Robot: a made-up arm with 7 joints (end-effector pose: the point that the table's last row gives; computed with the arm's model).
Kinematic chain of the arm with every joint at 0, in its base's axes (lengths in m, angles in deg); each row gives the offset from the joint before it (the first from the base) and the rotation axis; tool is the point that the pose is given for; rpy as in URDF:
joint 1: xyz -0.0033 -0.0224 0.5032 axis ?
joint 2: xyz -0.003 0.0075 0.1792 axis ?
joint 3: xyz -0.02 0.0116 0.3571 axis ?
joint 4: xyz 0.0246 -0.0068 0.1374 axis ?
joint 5: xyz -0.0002 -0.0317 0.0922 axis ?
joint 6: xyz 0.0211 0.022 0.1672 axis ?
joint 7: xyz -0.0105 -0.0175 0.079 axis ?
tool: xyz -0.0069 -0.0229 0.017 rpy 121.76 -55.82 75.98
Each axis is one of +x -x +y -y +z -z.
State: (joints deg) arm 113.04 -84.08 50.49 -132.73 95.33 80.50 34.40
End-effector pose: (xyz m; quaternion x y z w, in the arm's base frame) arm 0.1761 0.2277 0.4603 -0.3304 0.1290 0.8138 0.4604
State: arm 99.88 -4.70 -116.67 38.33 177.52 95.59 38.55
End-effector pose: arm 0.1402 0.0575 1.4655 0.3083 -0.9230 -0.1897 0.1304
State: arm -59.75 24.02 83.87 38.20 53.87 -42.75 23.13
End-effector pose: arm 0.2920 0.1683 1.3843 0.5531 -0.0088 0.2254 0.8020
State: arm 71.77 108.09 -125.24 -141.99 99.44 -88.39 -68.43
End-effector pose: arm -0.0366 -0.3024 0.5636 0.5729 -0.7925 0.0220 0.2081
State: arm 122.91 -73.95 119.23 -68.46 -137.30 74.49 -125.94
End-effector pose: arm 0.4393 0.2301 0.9540 -0.7655 0.2832 -0.5767 0.0341
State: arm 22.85 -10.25 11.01 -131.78 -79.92 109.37 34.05
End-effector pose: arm -0.1822 0.1966 0.9915 0.3534 -0.1443 0.1823 0.9061
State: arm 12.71 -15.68 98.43 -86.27 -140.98 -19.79 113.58
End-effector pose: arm -0.1202 0.3533 1.1823 0.3435 0.0087 0.4473 0.8258
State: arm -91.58 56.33 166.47 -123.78 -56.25 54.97 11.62
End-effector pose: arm -0.0775 0.4197 0.6629 -0.0820 0.2277 0.1112 0.9639
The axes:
joint 1: -z
joint 2: +y
joint 3: -z
joint 4: +y
joint 5: -z
joint 6: +y
joint 7: -z

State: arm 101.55 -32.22 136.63 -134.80 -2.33 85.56 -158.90
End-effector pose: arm 0.2036 0.0221 1.0936 0.8565 -0.2358 0.1323 0.4397
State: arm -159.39 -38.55 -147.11 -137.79 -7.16 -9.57 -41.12
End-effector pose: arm 0.0150 0.0274 0.9877 0.0143 0.6263 0.4972 0.6003
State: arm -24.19 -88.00 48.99 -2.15 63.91 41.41 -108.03
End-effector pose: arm -0.7117 -0.4553 0.6378 0.0625 -0.0943 -0.9642 0.2400
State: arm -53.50 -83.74 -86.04 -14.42 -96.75 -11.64 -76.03
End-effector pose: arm -0.4692 -0.7202 0.7760 -0.6662 0.3073 -0.6422 0.2221
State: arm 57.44 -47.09 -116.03 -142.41 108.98 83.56 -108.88
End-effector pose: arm -0.0596 0.0488 0.9858 0.4990 -0.2432 -0.3285 0.7642
